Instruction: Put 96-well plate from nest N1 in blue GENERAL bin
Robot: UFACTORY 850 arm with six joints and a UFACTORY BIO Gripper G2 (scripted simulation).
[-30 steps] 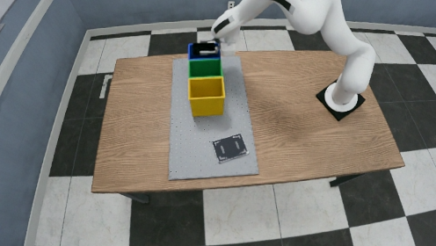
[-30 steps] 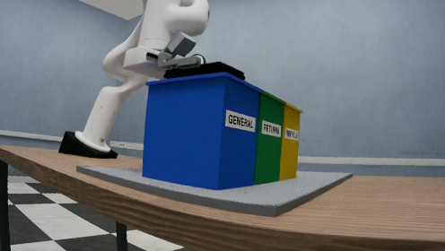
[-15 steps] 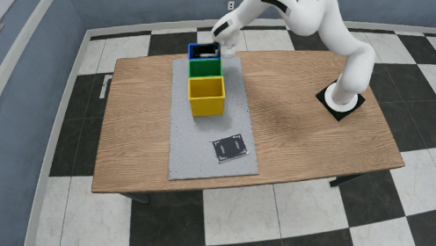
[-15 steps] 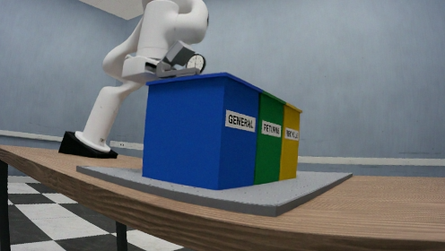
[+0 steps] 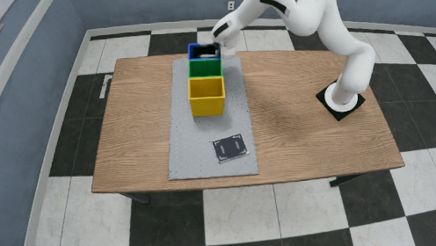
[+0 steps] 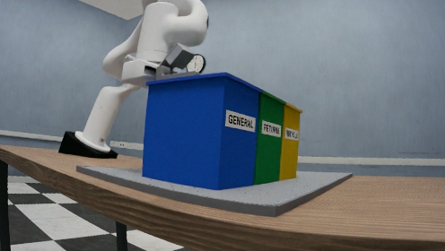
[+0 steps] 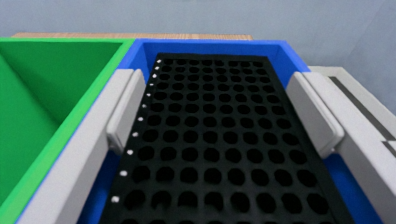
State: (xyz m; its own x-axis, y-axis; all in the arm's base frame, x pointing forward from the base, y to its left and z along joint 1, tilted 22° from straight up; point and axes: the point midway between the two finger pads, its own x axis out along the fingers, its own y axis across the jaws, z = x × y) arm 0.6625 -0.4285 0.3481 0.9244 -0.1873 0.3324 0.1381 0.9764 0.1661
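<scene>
The black 96-well plate is 10 mm below my hand. Also, from my hand: green bin: 130 mm to the left, 90 mm below, 20 mm ahead; then blue general bin: 90 mm below; then yellow bin: 260 mm to the left, 90 mm below, 40 mm ahead.
</scene>
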